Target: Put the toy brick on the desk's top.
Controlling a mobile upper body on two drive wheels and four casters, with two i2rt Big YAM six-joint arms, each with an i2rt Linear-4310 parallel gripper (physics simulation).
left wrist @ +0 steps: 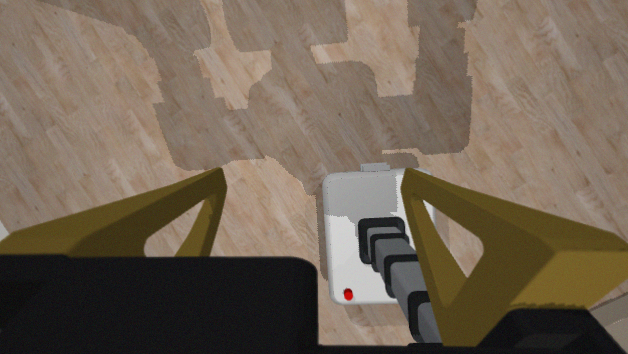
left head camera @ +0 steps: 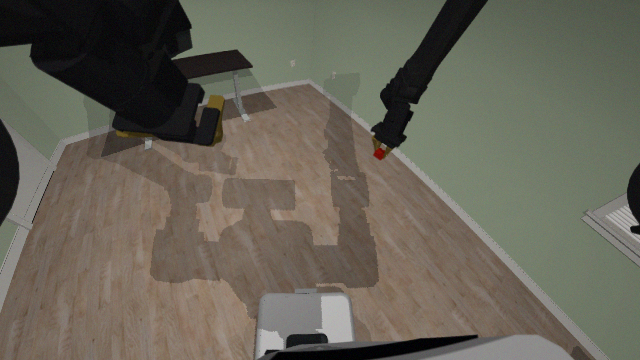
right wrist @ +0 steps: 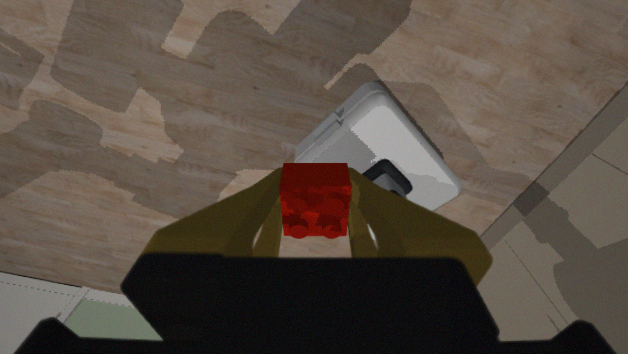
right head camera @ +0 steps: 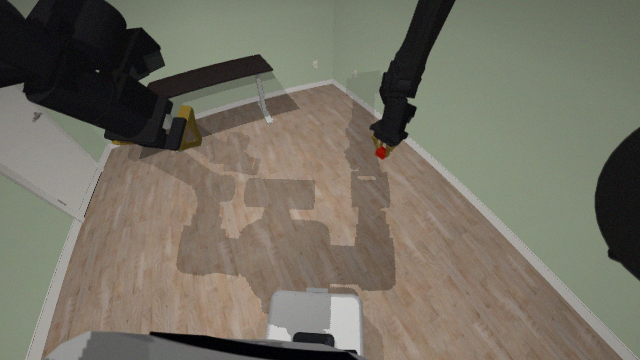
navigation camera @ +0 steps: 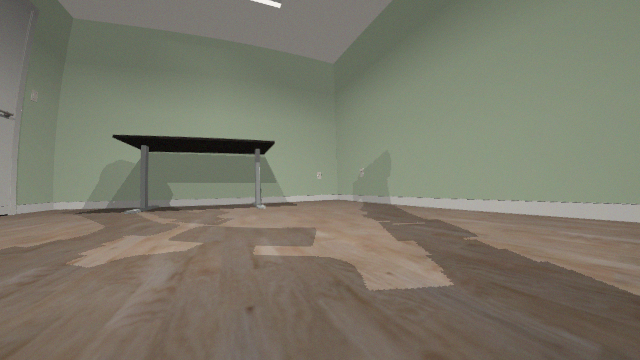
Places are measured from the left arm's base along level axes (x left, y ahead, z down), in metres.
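Pixels of known places: left gripper, between the fingertips: (left wrist: 313, 177) (left head camera: 193, 134) (right head camera: 179, 140); right gripper, between the fingertips: (left head camera: 380, 155) (right wrist: 315, 178) (right head camera: 382, 154).
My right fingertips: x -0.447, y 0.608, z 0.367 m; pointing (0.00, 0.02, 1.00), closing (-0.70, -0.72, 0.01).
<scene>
Behind a point stands the place of what it marks.
The red toy brick (left head camera: 379, 154) {y 0.591, x -0.435, z 0.349 m} (right head camera: 381, 153) {y 0.590, x -0.436, z 0.349 m} (right wrist: 315, 200) {y 0.609, x -0.448, z 0.348 m} is held in the air between the fingertips of my right gripper (left head camera: 382, 149) {y 0.608, x -0.447, z 0.367 m} (right head camera: 382, 148) {y 0.608, x -0.447, z 0.367 m} (right wrist: 315, 178) {y 0.608, x -0.447, z 0.367 m}, which is shut on it. Its studs show in the right wrist view. The desk (left head camera: 215, 62) {y 2.508, x 0.852, z 0.690 m} (right head camera: 215, 75) {y 2.313, x 1.067, z 0.690 m} (navigation camera: 200, 144) {y 2.226, x 1.175, z 0.715 m} has a dark flat top and grey legs. It stands across the room near the far wall, left of the brick in the head views and well apart from both grippers. My left gripper (left wrist: 313, 177) {y 0.360, x 0.002, z 0.122 m} is open with nothing between its fingers; its arm overlaps part of the desk in the left head view.
A white door (right head camera: 45, 150) {y 1.098, x 2.561, z 0.752 m} (navigation camera: 9, 150) {y 1.398, x 2.724, z 0.811 m} is at the left. Green walls meet in a corner right of the desk. A window blind (left head camera: 622, 220) {y 0.355, x -2.121, z 0.509 m} is at the right. A beige cabinet (right wrist: 530, 270) {y -0.899, x -0.483, z 1.026 m} shows at the lower right of the right wrist view. My white base (left head camera: 290, 312) {y 0.215, x -0.139, z 1.150 m} (right head camera: 300, 310) {y 0.216, x -0.142, z 1.150 m} is below.
</scene>
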